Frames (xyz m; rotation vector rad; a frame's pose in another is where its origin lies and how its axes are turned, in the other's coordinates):
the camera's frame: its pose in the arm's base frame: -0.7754 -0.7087 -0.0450 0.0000 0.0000 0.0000
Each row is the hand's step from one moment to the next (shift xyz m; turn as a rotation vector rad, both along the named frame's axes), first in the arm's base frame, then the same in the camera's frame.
Working: the arm's base frame: its pose in the camera's frame: 0.7754 0.7087 0.0450 0.0000 0.0000 0.0000

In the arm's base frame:
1: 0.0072 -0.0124 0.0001 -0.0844 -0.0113 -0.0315
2: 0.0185 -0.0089 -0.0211 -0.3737 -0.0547 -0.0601
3: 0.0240 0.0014 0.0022 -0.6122 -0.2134 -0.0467
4: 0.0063 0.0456 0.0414 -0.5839 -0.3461 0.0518
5: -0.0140 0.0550 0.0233 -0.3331 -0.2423 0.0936
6: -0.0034 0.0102 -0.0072 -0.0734 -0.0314 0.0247
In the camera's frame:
1: 0.0072 -0.0124 0.0001 -0.0844 -0.0113 -0.0315
2: 0.0185 -0.0089 -0.0211 -0.3737 -0.0547 -0.0601
3: 0.0240 0.0014 0.0022 -0.6122 -0.2134 -0.0467
4: 0.0063 0.0456 0.0414 -0.5839 -0.3461 0.0518
5: -0.0140 0.0550 0.0233 -0.3331 -0.2423 0.0936
6: -0.0034 0.0102 -0.0072 -0.0734 -0.0314 0.0247

